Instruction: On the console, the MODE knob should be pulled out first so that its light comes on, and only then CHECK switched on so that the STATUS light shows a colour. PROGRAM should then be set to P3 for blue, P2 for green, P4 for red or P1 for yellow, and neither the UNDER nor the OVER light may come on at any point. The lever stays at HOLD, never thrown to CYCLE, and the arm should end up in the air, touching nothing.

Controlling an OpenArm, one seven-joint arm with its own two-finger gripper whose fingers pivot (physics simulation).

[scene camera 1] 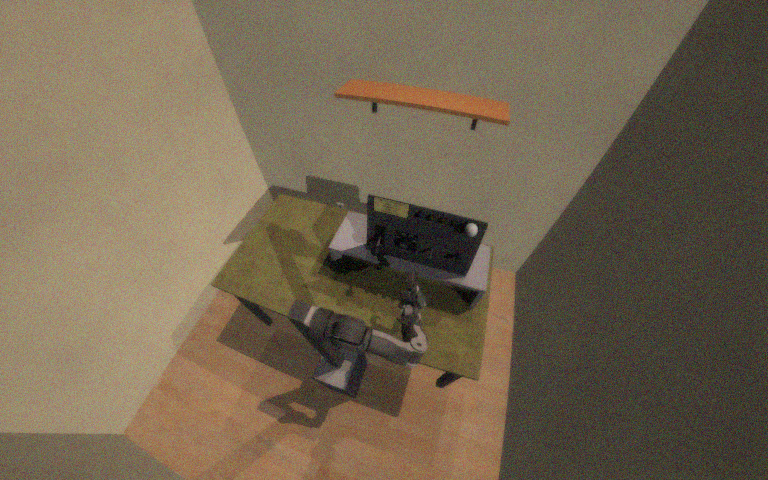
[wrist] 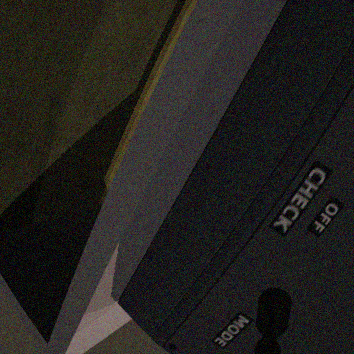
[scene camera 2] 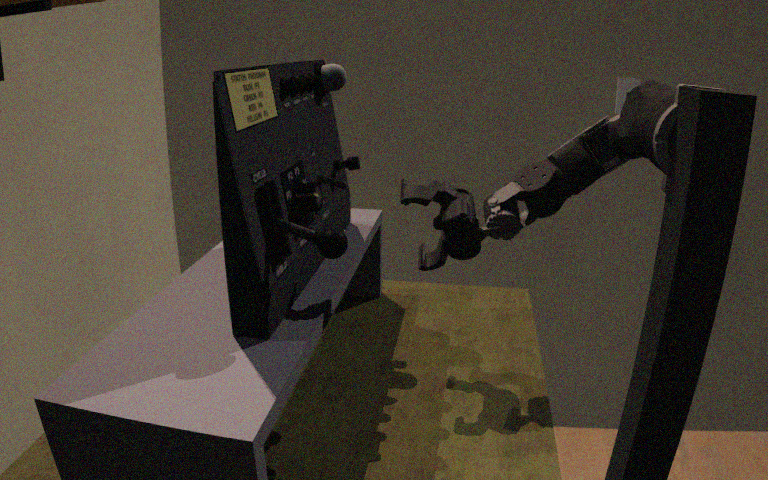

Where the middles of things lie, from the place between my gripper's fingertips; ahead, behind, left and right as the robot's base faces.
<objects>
My hand is 16 cm short of the dark console (scene camera 2: 275, 124), 4 cm to the right of it and 10 cm below it. Also, from my hand: lever (scene camera 2: 332, 243): 11 cm ahead, 22 cm to the left, 5 cm above.
</objects>
